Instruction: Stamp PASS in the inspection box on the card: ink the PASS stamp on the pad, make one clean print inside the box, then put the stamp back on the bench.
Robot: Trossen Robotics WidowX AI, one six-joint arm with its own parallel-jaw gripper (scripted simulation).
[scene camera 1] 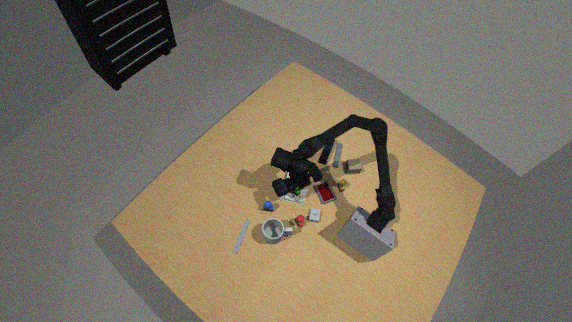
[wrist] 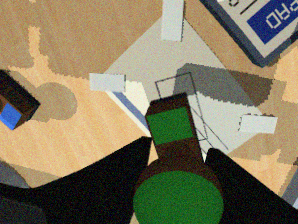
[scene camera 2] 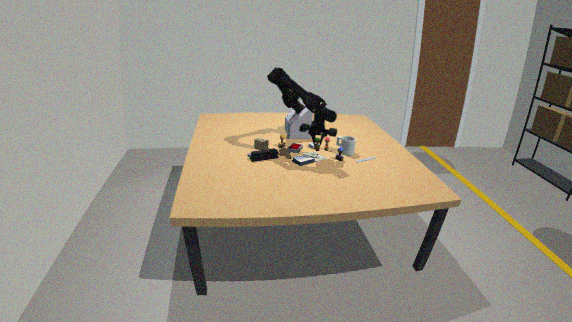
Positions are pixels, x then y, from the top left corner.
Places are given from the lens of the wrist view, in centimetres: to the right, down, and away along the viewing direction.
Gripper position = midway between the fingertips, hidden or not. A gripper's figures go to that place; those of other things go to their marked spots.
my gripper (wrist: 178, 152): 1, 2, 10
white card (wrist: 170, 58): 1, -3, 14
